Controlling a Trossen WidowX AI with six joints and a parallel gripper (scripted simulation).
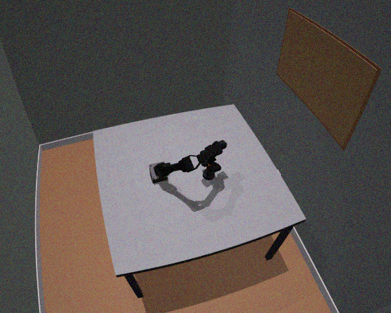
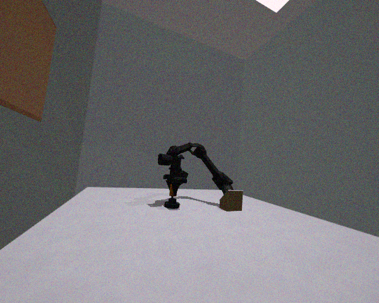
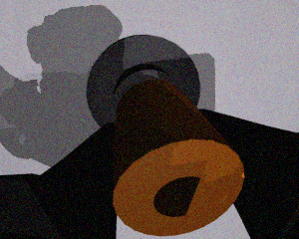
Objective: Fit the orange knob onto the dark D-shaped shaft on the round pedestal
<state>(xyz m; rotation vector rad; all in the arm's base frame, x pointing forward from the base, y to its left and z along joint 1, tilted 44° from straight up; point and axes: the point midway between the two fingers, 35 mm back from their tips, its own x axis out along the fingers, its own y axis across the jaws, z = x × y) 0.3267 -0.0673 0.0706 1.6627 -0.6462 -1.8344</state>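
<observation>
The orange knob is 20 mm above my gripper tip. Also, from my gripper tip: pedestal: 40 mm below.
</observation>
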